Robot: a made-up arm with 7 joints. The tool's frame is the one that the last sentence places.
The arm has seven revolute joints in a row. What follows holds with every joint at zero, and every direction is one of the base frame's. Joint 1 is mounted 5.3 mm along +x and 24.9 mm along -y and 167.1 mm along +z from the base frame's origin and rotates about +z. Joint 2 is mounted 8.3 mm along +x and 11.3 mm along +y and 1.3 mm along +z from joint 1 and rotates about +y. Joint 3 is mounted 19.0 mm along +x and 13.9 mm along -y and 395.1 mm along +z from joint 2 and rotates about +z. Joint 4 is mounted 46.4 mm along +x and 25.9 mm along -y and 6.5 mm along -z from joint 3 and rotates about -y. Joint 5 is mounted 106.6 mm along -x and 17.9 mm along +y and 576.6 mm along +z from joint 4 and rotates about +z. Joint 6 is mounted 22.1 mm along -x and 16.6 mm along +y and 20.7 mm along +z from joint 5 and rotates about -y. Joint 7 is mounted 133.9 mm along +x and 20.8 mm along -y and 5.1 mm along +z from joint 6 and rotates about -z. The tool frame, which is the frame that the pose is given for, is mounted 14.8 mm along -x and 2.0 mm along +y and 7.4 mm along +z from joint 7; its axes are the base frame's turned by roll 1.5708, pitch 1.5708 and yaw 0.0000 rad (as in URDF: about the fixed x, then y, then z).
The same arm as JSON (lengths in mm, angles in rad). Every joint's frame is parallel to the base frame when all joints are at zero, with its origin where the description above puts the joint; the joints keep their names.
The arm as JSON. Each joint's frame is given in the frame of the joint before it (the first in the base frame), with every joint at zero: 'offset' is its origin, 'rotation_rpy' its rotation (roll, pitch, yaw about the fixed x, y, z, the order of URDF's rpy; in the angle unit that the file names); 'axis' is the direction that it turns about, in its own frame. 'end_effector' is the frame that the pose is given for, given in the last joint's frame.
{"length_unit": "mm", "angle_unit": "rad", "chain": [
  {"id": "joint 1", "offset": [5.3, -24.9, 167.1], "rotation_rpy": [0.0, 0.0, 0.0], "axis": "+z"},
  {"id": "joint 2", "offset": [8.3, 11.3, 1.3], "rotation_rpy": [0.0, 0.0, 0.0], "axis": "+y"},
  {"id": "joint 3", "offset": [19.0, -13.9, 395.1], "rotation_rpy": [0.0, 0.0, 0.0], "axis": "+z"},
  {"id": "joint 4", "offset": [46.4, -25.9, -6.5], "rotation_rpy": [0.0, 0.0, 0.0], "axis": "-y"},
  {"id": "joint 5", "offset": [-106.6, 17.9, 576.6], "rotation_rpy": [0.0, 0.0, 0.0], "axis": "+z"},
  {"id": "joint 6", "offset": [-22.1, 16.6, 20.7], "rotation_rpy": [0.0, 0.0, 0.0], "axis": "-y"},
  {"id": "joint 7", "offset": [133.9, -20.8, 5.1], "rotation_rpy": [0.0, 0.0, 0.0], "axis": "-z"}
], "end_effector": {"offset": [-14.8, 2.0, 7.4], "rotation_rpy": [1.5708, 1.5708, 0.0]}}

